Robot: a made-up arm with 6 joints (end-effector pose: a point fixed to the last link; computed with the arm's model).
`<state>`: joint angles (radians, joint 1 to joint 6).
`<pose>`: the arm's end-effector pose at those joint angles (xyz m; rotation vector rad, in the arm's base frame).
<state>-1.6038 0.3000 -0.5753 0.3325 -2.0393 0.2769</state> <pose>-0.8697 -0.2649 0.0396 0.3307 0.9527 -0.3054</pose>
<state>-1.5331 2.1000 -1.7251 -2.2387 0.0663 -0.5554</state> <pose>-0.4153 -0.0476 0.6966 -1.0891 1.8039 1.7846</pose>
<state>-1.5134 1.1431 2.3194 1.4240 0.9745 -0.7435</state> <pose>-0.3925 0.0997 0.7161 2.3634 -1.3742 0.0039</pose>
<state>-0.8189 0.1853 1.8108 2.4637 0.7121 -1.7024</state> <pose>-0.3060 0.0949 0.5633 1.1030 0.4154 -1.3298</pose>
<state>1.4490 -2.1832 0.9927 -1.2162 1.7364 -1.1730</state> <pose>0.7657 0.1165 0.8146 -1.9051 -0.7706 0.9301</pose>
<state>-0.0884 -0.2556 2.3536 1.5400 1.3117 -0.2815</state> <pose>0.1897 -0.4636 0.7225 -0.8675 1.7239 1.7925</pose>
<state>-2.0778 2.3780 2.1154 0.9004 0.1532 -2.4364</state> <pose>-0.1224 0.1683 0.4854 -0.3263 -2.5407 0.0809</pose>
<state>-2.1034 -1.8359 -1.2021 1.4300 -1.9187 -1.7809</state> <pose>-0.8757 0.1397 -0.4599 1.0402 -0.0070 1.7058</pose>
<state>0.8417 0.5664 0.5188 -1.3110 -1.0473 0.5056</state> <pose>0.4806 -0.7135 0.1746 -0.0832 1.1906 1.5616</pose>
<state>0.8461 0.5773 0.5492 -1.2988 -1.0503 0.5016</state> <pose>0.4809 -0.7063 0.1589 -0.0832 1.1618 1.5539</pose>
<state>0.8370 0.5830 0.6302 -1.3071 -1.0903 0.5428</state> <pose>0.4759 -0.6932 0.1459 -0.1157 1.1229 1.5006</pose>
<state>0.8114 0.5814 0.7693 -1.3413 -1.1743 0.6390</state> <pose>0.4662 -0.6701 0.1352 -0.1768 1.0684 1.3834</pose>
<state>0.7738 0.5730 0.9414 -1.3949 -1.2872 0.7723</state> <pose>0.4577 -0.6349 0.1247 -0.2381 0.9947 1.2096</pose>
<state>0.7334 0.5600 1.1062 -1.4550 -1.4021 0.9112</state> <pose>0.4571 -0.5927 0.1146 -0.2733 0.9088 1.0173</pose>
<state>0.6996 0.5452 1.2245 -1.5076 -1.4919 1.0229</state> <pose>0.4637 -0.5573 0.1096 -0.2835 0.8344 0.8598</pose>
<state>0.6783 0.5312 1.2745 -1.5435 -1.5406 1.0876</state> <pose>0.4675 -0.5412 0.1131 -0.2887 0.7989 0.7725</pose>
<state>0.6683 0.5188 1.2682 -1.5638 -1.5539 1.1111</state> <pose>0.4636 -0.5436 0.1235 -0.3004 0.8044 0.7476</pose>
